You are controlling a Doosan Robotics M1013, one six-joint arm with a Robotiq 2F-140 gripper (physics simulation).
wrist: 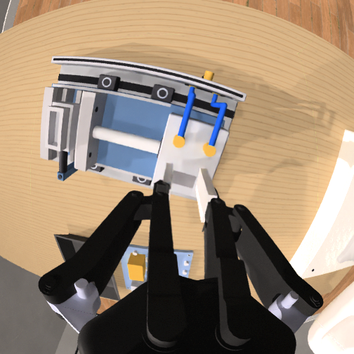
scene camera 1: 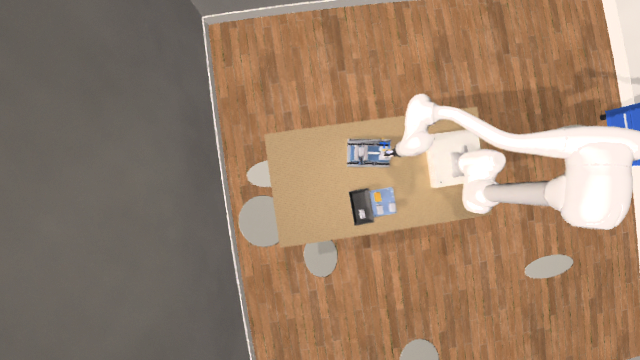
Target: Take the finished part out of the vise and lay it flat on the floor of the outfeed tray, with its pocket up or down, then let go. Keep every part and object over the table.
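Frame: origin at the arm's base, x ahead, y left, z up, level; centimetres.
Seen in the pictures: arm's base at its link origin: (scene camera 1: pixel 462 164).
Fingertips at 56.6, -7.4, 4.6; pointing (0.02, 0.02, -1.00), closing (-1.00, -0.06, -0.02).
Offsets run from my fingertips to a thing's middle, as dx, dy, dz. "spot": to the spot under its first point. Level surfaces: height alone.
The white block-shaped part {spot: +1.7, -2.9, -0.6} (scene camera 1: pixel 383 151) (wrist: pixel 189 160), its dark rectangular pocket facing up, sits at the right end of the vise {+9.4, -2.9, -5.4} (scene camera 1: pixel 370 164) (wrist: pixel 87 131). My gripper (scene camera 1: pixel 390 152) (wrist: pixel 184 176) is partly open, with nothing gripped. In the wrist view its narrow-set fingertips overlap the part's near end, on either side of the pocket; their exact height is unclear. The black outfeed tray {spot: +22.0, +35.8, -7.4} (scene camera 1: pixel 353 209) (wrist: pixel 71 244) lies apart from the vise, beside a blue plate. A small pale piece {+15.9, +39.2, -7.4} (scene camera 1: pixel 362 214) is inside the tray. In the wrist view, the fingers partly hide the tray.
Two blue nozzles (wrist: pixel 186 116) (wrist: pixel 218 125) with orange tips reach over the part. The blue plate {+0.0, +31.8, -9.9} (scene camera 1: pixel 387 200) (wrist: pixel 184 256) carries an orange block {+4.6, +27.8, -7.7} (scene camera 1: pixel 377 196) (wrist: pixel 136 267) and pale pieces. A white base plate (scene camera 1: pixel 440 172) lies right of the vise on the wooden table {dz -10.3} (scene camera 1: pixel 305 185).
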